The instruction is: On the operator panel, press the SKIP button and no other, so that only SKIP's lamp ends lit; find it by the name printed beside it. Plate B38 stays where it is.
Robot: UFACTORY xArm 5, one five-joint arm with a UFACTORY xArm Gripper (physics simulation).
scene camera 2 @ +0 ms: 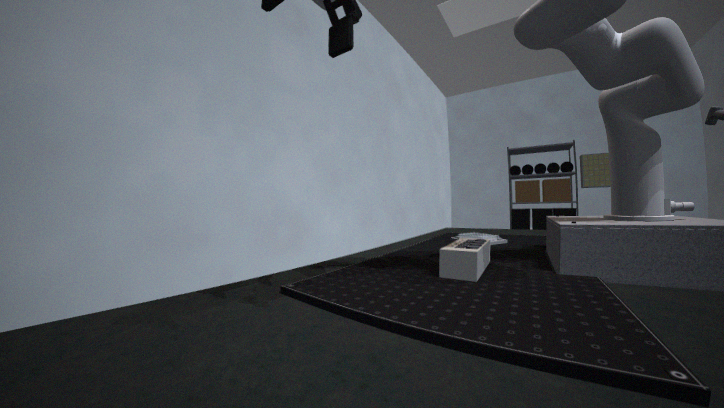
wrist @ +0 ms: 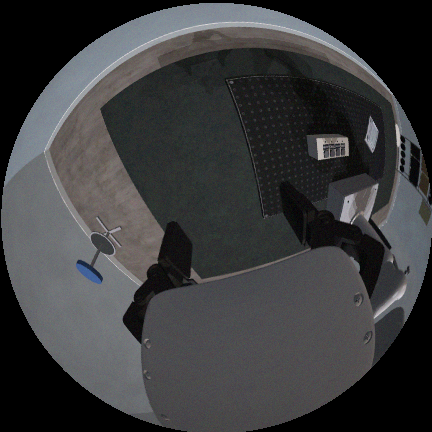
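Pixels of known places: gripper, fingertip midpoint: (scene camera 2: pixel 312 31) (wrist: pixel 231 215); arm's base, link origin: (scene camera 2: pixel 636 219) (wrist: pixel 355 220).
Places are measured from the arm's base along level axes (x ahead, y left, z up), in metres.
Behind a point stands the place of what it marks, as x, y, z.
The operator panel (scene camera 2: pixel 458 264) {0.352, 0.256, -0.066} (wrist: pixel 334 148) {0.342, 0.164, -0.039} is a pale box on the dark perforated board (scene camera 2: pixel 511 324) {0.258, 0.401, -0.093} (wrist: pixel 267 115) {0.463, 0.372, -0.093}. Its upper face carries a row of several dark buttons or labels, too small to read; I cannot tell which is SKIP or whether a lamp is lit. A pale flat plate (scene camera 2: pixel 499 240) (wrist: pixel 371 134) lies behind the panel; no name on it is readable, so I cannot tell if it is plate B38. My gripper (scene camera 2: pixel 306 23) {0.416, 0.540, 0.215} (wrist: pixel 231 215) {0.416, 0.540, 0.215} is open and empty, high above the floor and well away from the panel, beyond the board's edge.
The robot's grey base block (scene camera 2: pixel 633 255) {0.059, 0.147, -0.054} (wrist: pixel 344 189) {0.178, 0.108, -0.036} stands beside the board, near the panel, with the arm (scene camera 2: pixel 635 172) {0.016, 0.045, 0.099} rising from it. A shelf rack (scene camera 2: pixel 542 148) stands at the far wall. A blue-topped stool (wrist: pixel 90 272) shows at the left in the wrist view.
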